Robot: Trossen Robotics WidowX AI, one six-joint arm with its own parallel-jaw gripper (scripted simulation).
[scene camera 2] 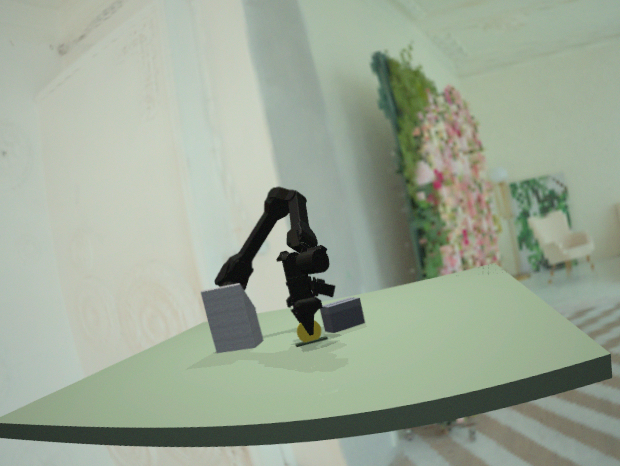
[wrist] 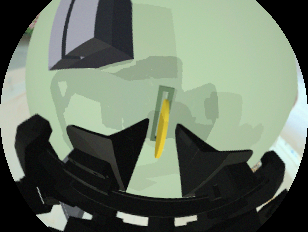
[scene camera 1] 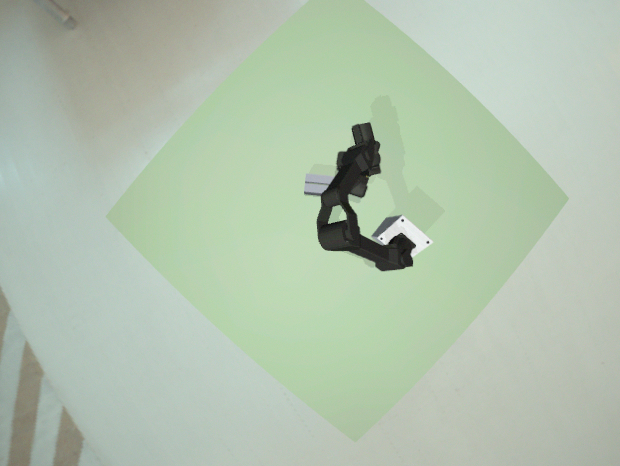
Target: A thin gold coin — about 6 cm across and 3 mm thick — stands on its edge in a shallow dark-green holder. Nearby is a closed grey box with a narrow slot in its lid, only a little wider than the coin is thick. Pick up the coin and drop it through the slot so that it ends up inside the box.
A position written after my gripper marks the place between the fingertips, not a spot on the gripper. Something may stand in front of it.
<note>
I see my gripper (scene camera 2: 310, 334).
My gripper also shows in the wrist view (wrist: 162, 124).
</note>
